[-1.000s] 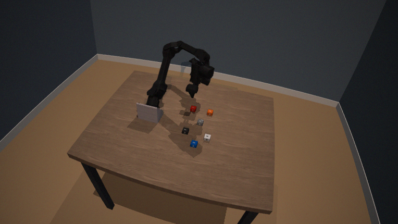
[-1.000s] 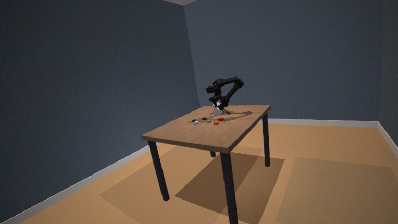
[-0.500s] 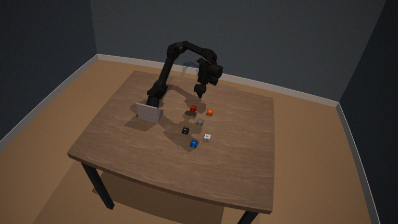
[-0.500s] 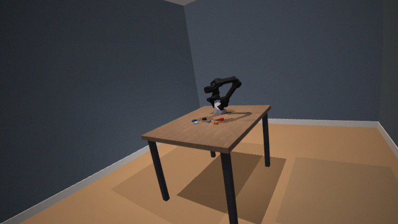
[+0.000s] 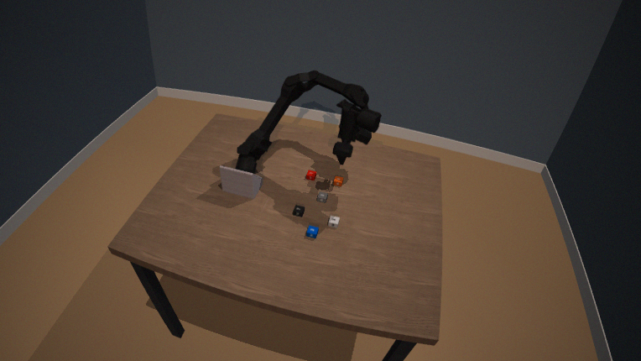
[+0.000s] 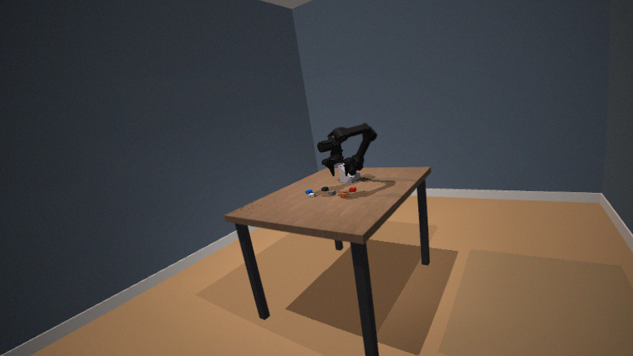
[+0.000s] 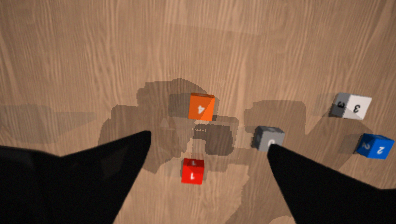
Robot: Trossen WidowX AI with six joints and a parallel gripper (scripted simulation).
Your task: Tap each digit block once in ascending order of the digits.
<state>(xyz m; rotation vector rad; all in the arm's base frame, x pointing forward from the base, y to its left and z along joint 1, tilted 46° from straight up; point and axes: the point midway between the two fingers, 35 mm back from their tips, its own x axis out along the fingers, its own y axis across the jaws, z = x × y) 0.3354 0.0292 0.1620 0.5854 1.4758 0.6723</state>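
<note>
Now: gripper tip 12 cm above the grey block, 10 cm to the left of it and 4 cm past it. From my gripper tip the other things lie so: white block (21 cm to the right, 12 cm below, 3 cm ahead); orange block (12 cm below, 1 cm behind); red block (12 cm below, 11 cm behind).
</note>
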